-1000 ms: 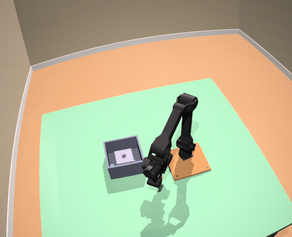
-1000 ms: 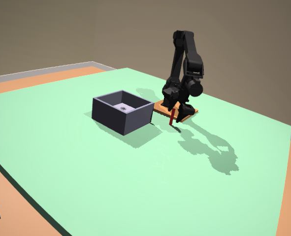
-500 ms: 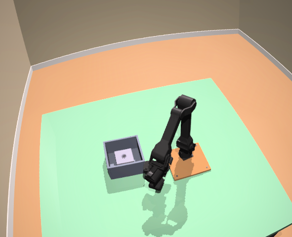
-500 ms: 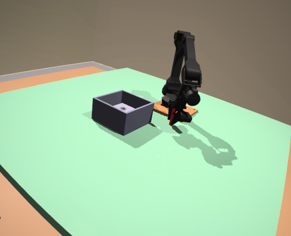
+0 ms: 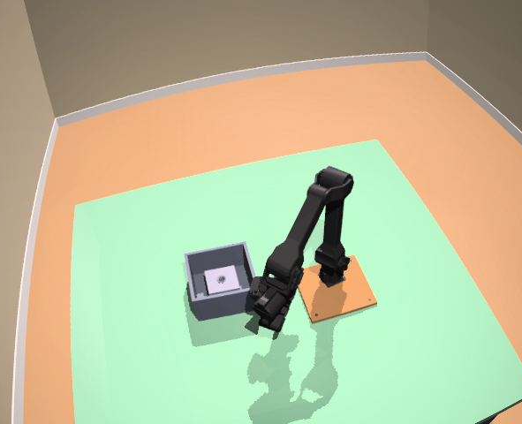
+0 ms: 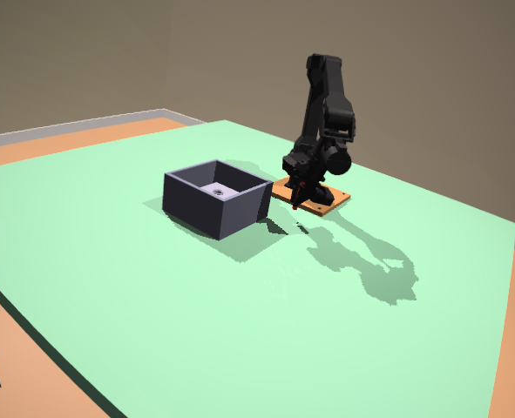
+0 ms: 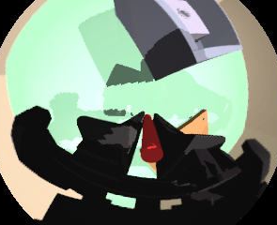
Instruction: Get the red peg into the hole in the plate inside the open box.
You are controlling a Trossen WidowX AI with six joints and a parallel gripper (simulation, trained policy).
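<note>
Now: gripper tip 160 mm to the left of the dark grey box, 100 mm short of it and 20 mm above it. From my gripper tip the other things lie so: red peg: 20 mm above, 10 mm to the left.
</note>
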